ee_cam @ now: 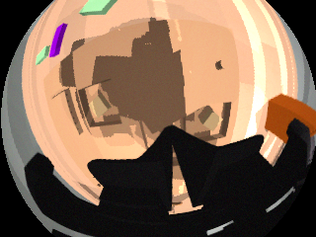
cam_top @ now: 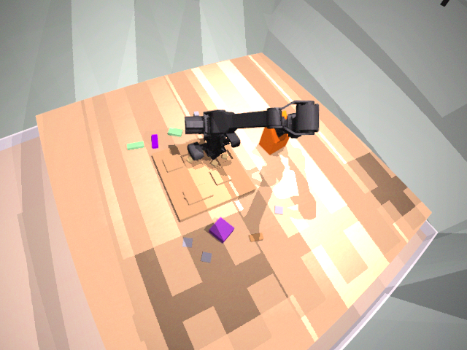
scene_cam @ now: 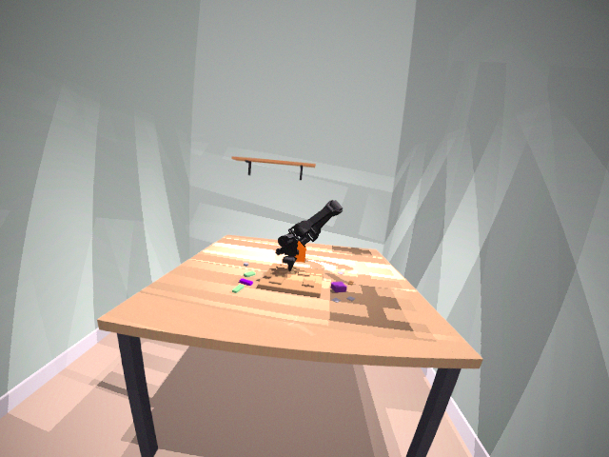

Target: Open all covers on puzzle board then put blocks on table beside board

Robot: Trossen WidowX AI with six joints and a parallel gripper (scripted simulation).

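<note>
The tan puzzle board lies 60 mm ahead of my gripper tip and 20 mm to the left of it. From my gripper tip the other things lie so: orange block 70 mm ahead, 330 mm to the left, 20 mm below; purple block 130 mm ahead, 220 mm to the right, 20 mm below; mint-green block 200 mm ahead, 240 mm to the right, 20 mm below.
</note>
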